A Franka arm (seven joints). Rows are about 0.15 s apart.
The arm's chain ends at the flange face. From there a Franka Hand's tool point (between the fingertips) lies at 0.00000 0.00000 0.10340 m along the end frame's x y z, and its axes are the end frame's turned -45 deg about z.
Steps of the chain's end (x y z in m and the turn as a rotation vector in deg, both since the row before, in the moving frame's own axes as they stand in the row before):
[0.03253 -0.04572 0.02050 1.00 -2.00 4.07]
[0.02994 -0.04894 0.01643 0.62 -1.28 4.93]
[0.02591 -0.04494 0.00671 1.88 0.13 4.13]
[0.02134 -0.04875 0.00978 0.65 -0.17 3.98]
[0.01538 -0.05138 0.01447 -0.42 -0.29 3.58]
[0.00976 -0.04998 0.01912 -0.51 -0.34 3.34]
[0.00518 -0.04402 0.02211 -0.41 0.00 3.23]
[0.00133 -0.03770 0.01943 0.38 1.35 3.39]
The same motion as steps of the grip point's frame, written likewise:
[0.05419 -0.01320 0.02042 2.12 -0.71 4.07]
[0.05504 -0.01589 0.01640 1.34 -0.47 4.93]
[0.05274 -0.01559 0.00665 1.24 1.42 4.13]
[0.05021 -0.02041 0.00977 0.58 0.34 3.98]
[0.04630 -0.02532 0.01447 -0.09 -0.50 3.58]
[0.04115 -0.02825 0.01911 -0.12 -0.60 3.34]
[0.03425 -0.02696 0.02211 -0.29 -0.29 3.23]
[0.02977 -0.02442 0.01940 -0.69 1.22 3.39]

